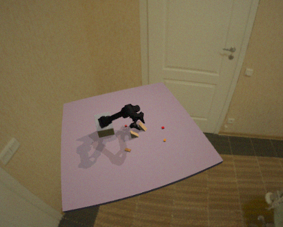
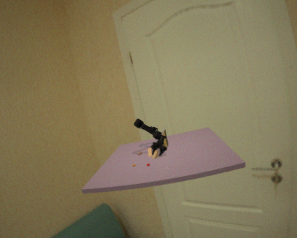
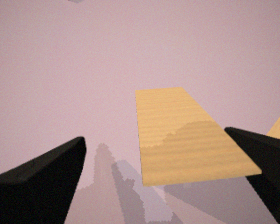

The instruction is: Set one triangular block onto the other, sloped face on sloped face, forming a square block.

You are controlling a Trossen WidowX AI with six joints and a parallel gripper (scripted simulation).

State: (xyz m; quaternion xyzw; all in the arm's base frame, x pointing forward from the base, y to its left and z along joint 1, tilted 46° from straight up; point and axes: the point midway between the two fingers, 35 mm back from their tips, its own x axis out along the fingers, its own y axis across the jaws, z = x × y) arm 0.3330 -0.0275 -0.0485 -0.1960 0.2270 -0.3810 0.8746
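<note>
Now: the wooden triangular block 1 cm behind my gripper tip. Round my gripper tip: orange cube 19 cm to the right, 16 cm ahead, 1 cm below; then small tan piece 23 cm to the right, 16 cm behind, 1 cm below.
</note>
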